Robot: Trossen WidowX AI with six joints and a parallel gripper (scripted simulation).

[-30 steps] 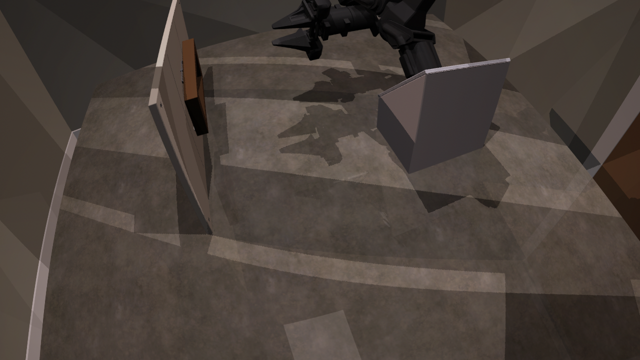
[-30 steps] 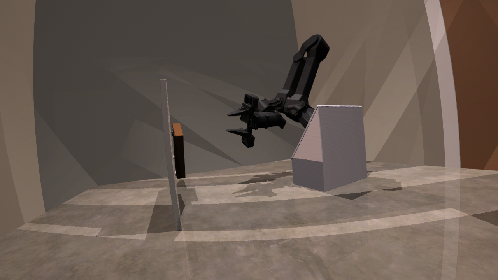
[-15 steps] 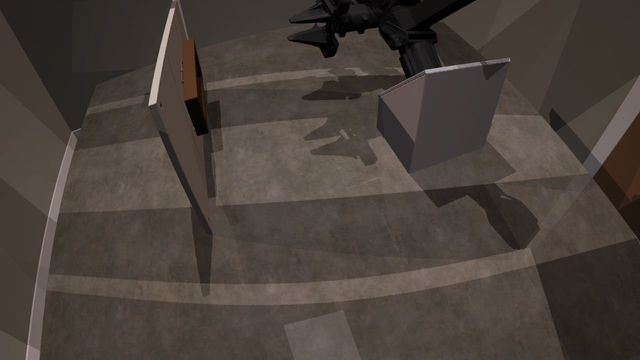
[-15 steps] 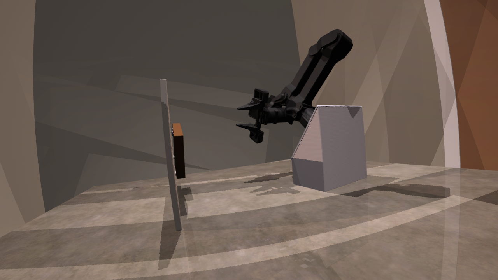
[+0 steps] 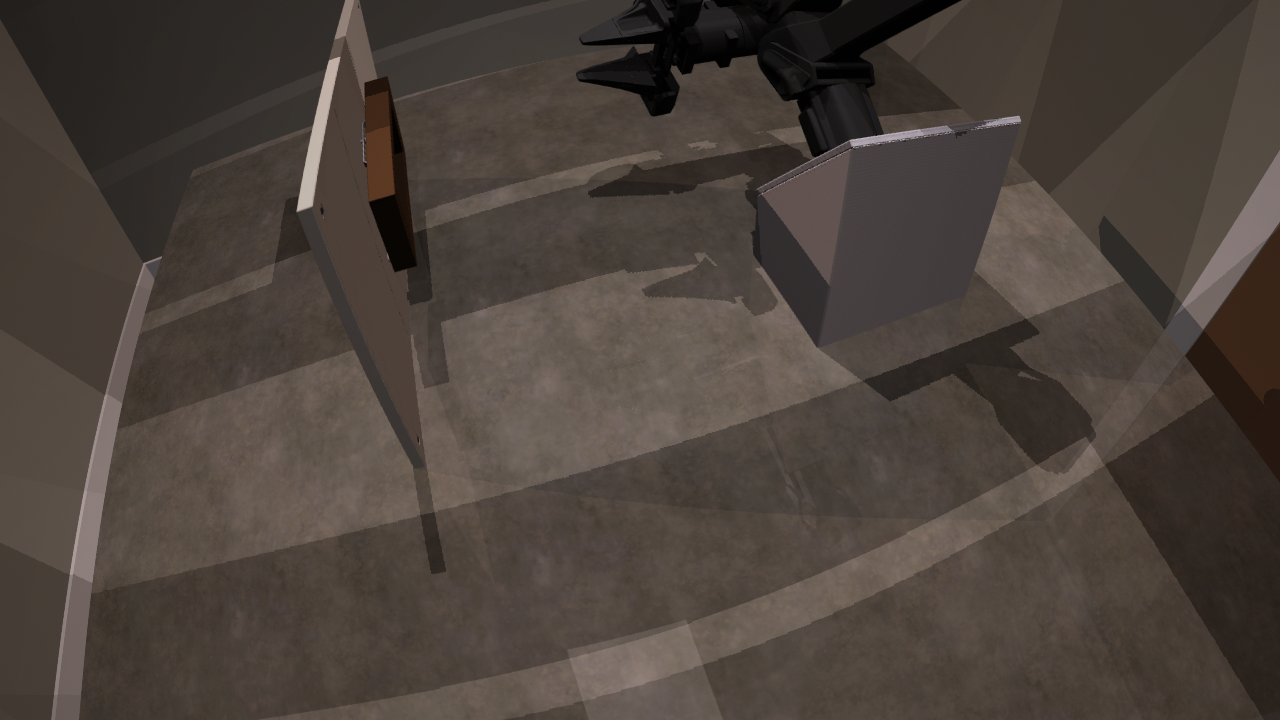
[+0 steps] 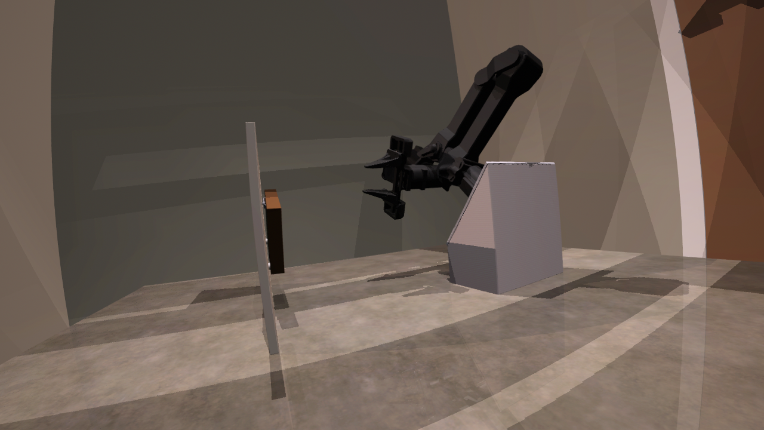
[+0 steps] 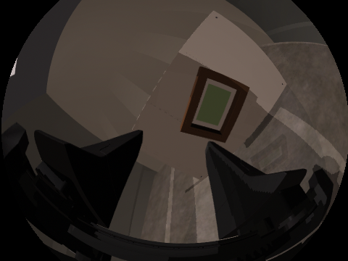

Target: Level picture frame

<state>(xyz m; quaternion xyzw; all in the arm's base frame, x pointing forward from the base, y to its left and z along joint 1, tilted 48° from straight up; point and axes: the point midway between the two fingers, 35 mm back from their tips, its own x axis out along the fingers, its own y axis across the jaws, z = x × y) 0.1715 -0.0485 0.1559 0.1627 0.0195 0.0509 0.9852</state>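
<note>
Right now my gripper tip is 210 mm short of the brown wooden picture frame, 90 mm above it and 20 mm to the left of it. Also, from my gripper tip: wall panel 220 mm ahead, 90 mm below, 10 mm to the right.
</note>
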